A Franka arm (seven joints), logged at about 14 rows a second.
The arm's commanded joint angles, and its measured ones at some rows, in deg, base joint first. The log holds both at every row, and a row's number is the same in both.
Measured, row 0:
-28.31 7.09 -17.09 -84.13 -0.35 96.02 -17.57
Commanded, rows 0 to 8:
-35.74 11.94 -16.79 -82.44 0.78 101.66 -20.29
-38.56 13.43 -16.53 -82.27 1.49 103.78 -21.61
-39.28 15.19 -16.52 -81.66 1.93 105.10 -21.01
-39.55 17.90 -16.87 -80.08 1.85 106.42 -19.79
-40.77 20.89 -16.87 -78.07 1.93 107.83 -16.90
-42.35 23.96 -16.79 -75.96 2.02 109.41 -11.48
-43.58 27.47 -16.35 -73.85 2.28 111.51 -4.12
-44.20 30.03 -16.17 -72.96 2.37 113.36 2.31
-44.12 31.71 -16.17 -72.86 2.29 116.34 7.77
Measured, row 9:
-42.81 25.79 -16.76 -77.99 1.12 113.62 -1.71
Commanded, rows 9 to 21:
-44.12 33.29 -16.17 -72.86 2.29 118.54 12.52
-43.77 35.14 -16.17 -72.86 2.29 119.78 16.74
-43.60 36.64 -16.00 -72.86 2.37 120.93 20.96
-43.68 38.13 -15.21 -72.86 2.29 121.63 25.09
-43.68 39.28 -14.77 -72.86 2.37 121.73 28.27
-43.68 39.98 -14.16 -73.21 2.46 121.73 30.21
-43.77 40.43 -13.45 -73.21 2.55 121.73 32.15
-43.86 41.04 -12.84 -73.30 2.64 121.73 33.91
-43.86 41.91 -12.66 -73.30 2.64 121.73 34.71
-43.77 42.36 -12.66 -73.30 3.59 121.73 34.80
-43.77 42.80 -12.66 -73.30 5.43 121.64 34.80
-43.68 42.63 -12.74 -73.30 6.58 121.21 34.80
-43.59 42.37 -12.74 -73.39 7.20 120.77 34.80
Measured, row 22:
-43.34 42.01 -12.87 -75.02 5.03 122.04 34.01
